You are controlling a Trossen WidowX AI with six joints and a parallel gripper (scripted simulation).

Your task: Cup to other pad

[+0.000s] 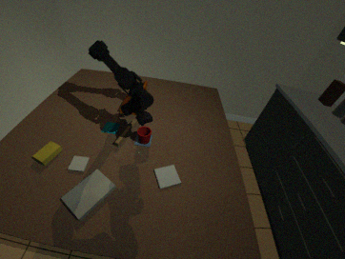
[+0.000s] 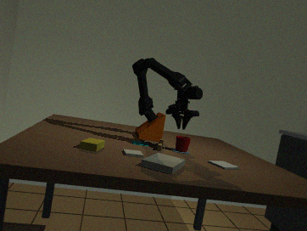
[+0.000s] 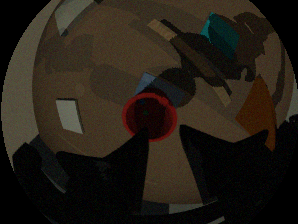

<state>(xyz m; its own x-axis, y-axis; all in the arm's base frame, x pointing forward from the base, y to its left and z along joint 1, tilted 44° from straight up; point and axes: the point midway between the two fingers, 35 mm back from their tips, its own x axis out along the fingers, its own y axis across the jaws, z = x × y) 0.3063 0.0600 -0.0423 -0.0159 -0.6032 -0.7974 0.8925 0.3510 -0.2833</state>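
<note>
The dark red cup lies 1 cm ahead of my gripper tip, 1 cm to the left of it and 7 cm below it. From my gripper tip the other things lie so: cyan pad: 6 cm behind, 19 cm to the right, 12 cm below; then blue pad: 1 cm ahead, 1 cm to the left, 12 cm below; then white tile: 22 cm ahead, 15 cm to the left, 11 cm below.
</note>
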